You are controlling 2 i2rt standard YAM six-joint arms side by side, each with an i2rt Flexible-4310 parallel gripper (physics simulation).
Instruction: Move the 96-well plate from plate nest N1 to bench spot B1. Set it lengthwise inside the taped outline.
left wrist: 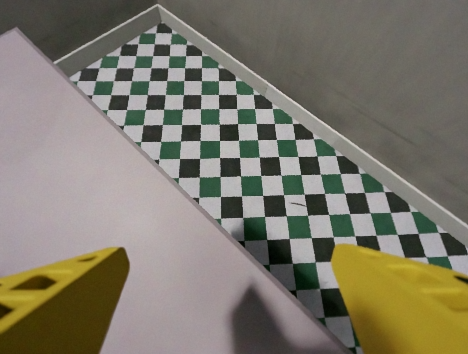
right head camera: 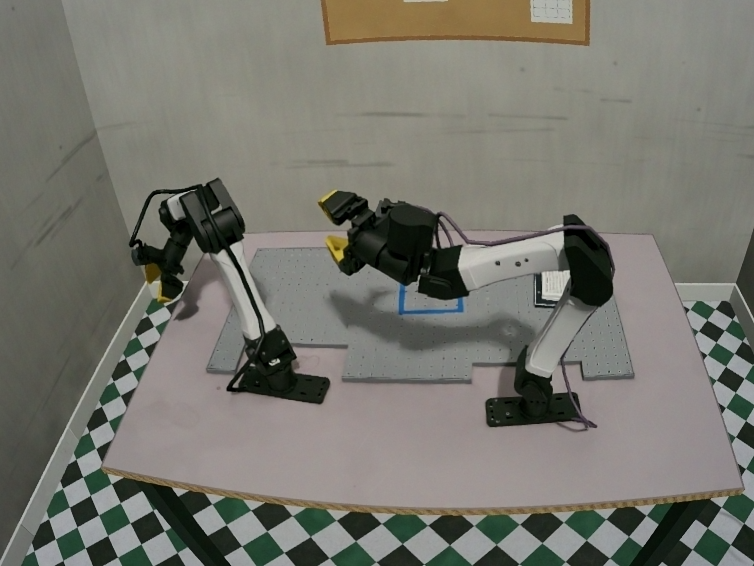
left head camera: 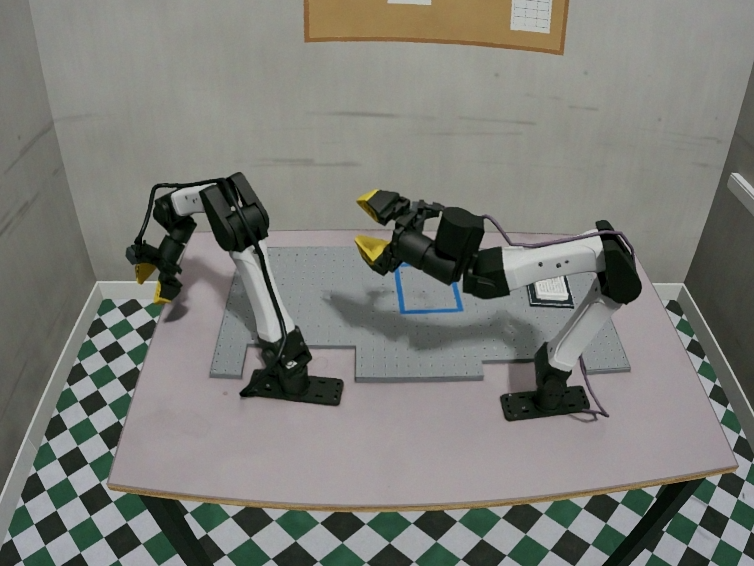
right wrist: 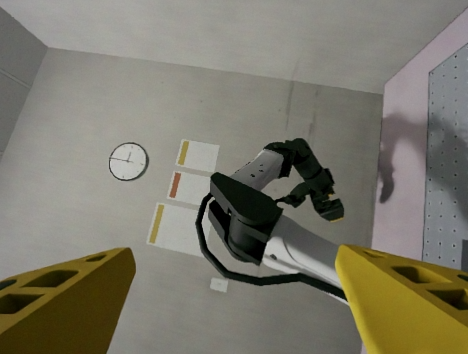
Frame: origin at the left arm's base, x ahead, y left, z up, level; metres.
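Seen in the pictures: left gripper, fingertip midpoint: (left wrist: 231, 254) (right head camera: 154, 293) (left head camera: 147, 293) (right wrist: 334, 206); right gripper, fingertip midpoint: (right head camera: 323, 219) (left head camera: 357, 218) (right wrist: 234, 256); left arm's base, link origin: (right head camera: 283, 386) (left head camera: 295, 388); right arm's base, link origin: (right head camera: 534, 411) (left head camera: 545, 404).
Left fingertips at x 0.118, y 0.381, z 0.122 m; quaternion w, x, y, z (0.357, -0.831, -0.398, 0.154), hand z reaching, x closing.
Note:
Offsets run from my left fingertips to a thing's top centre. "*": to the spot under its first point. Level surfaces: height alone.
The white 96-well plate {0.281 m ahead, 0.960 m right, 0.083 m down} (left head camera: 551, 288) (right head camera: 554, 285) sits in a dark nest {0.281 m ahead, 0.960 m right, 0.093 m down} (left head camera: 551, 304) at the right of the pegboard, partly hidden by the right arm in both head views. The blue taped outline {* 0.152 m ahead, 0.654 m right, 0.108 m down} (left head camera: 431, 311) (right head camera: 431, 311) lies near the middle of the pegboard; the right arm covers part of it. My right gripper (left head camera: 360, 220) (right head camera: 324, 220) is open and empty, raised high above the pegboard and pointing left. My left gripper (left head camera: 152, 285) (right head camera: 156, 286) (left wrist: 231, 254) is open and empty, above the table's left edge.
The grey pegboard {0.109 m down} (left head camera: 420, 368) (right head camera: 408, 371) lies on the pink table {0.122 m down} (left head camera: 389, 444) (right head camera: 389, 444) (left wrist: 100, 175). The right arm reaches across above the pegboard. A wall stands behind the table. The right wrist view shows the left arm, a wall clock (right wrist: 128, 161) and wall sheets.

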